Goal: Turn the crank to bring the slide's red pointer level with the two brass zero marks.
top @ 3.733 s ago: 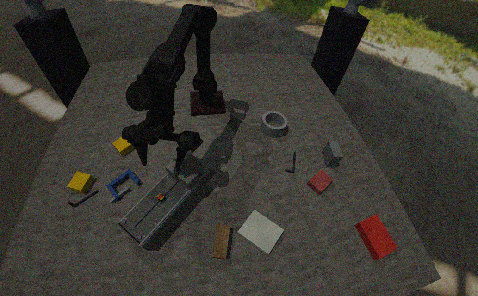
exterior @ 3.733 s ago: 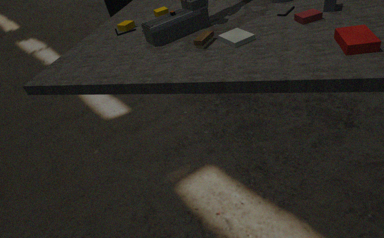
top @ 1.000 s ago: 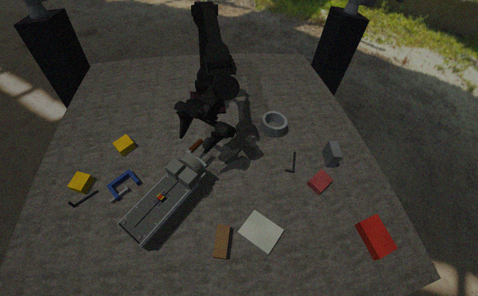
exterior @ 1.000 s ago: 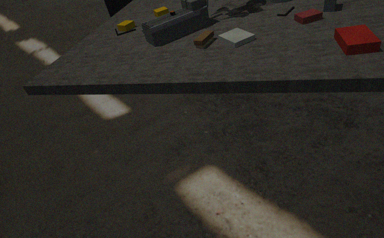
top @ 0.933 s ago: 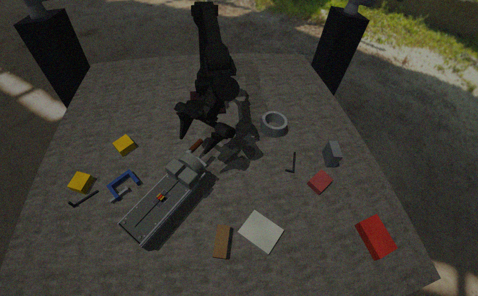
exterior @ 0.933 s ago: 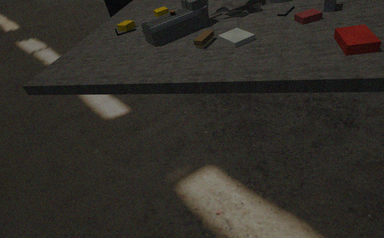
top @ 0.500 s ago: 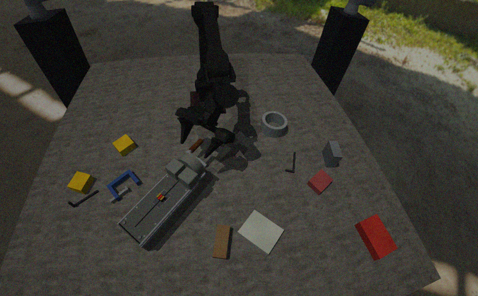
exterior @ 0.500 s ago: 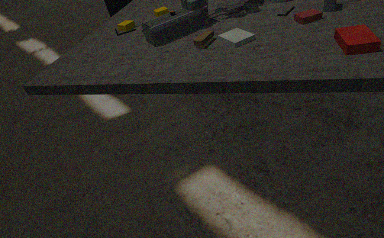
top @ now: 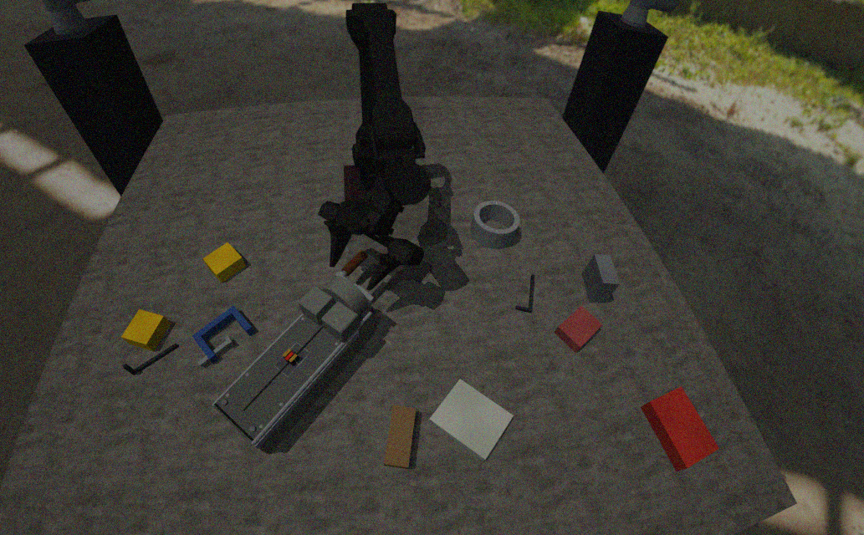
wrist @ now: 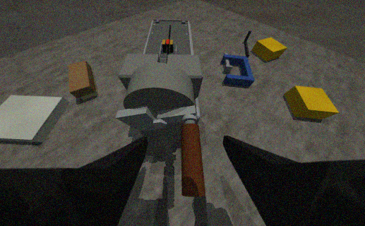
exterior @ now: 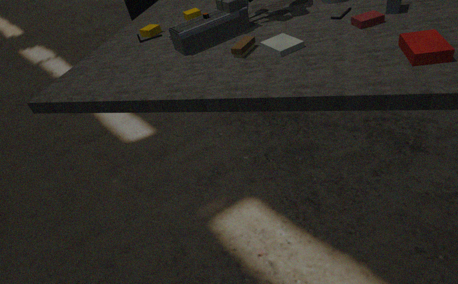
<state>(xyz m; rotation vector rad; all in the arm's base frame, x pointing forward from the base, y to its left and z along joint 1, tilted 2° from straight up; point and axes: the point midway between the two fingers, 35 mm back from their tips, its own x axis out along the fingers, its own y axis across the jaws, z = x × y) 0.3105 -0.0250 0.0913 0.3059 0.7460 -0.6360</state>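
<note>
The brown crank handle lies 20 mm behind my gripper tip, 20 mm above it and 10 mm to the left of it. Also, from my gripper tip: white plate 230 mm ahead, 180 mm to the left, 70 mm below; then red pointer 140 mm ahead, 90 mm to the right; then brown block 250 mm ahead, 70 mm to the left, 60 mm below.
</note>
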